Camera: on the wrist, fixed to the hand. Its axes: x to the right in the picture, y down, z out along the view.
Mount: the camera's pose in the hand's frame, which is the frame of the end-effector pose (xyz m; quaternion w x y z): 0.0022 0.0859 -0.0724 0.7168 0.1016 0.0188 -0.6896
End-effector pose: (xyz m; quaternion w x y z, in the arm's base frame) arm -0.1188 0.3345 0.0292 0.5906 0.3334 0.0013 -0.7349
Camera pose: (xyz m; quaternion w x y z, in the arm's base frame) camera -0.0090 0.3353 0.0055 0.1173 -0.3119 -0.1673 0.9279
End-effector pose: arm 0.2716 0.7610 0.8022 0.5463 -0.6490 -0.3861 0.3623
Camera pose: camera 0.3462 0.7229 0.7273 0.7146 -0.1503 -0.6772 -0.0900
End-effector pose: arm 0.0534 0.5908 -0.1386 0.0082 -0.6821 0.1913 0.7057
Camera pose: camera 0.0993 0.4903 -0.1182 0.5582 -0.6333 -0.2614 0.4679
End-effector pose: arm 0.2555 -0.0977 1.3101 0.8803 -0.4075 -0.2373 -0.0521
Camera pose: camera 0.3091 -0.0943 1.2114 0.6409 -0.0380 -0.4398 -0.6279
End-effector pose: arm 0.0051 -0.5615 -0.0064 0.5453 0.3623 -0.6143 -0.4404
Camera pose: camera 0.0794 -0.5441 0.0761 0.0619 0.7470 -0.2250 -0.6225
